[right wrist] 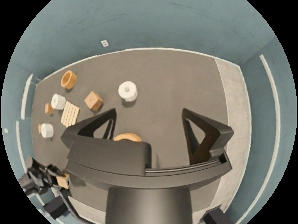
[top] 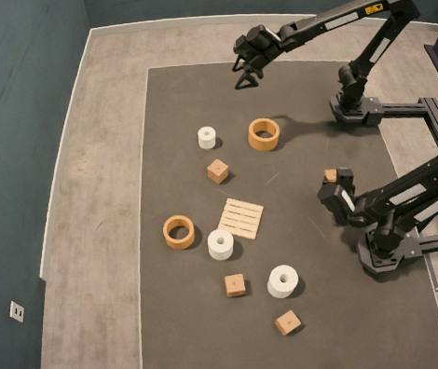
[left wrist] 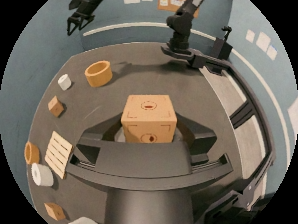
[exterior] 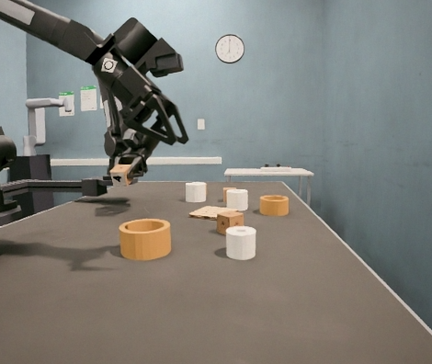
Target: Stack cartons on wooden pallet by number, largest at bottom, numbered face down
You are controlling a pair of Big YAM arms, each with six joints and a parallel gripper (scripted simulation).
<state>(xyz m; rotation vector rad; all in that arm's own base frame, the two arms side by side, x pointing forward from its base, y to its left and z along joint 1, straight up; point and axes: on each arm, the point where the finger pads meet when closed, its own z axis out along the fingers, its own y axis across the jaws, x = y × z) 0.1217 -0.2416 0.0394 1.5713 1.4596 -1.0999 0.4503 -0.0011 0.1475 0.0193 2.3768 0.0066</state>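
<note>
The carton lies 37 cm ahead of my left hand, 11 cm below it and 10 cm to the right of it. From my left hand the other things lie so: wooden pallet: 29 cm ahead, 13 cm below, 7 cm to the left.
</note>
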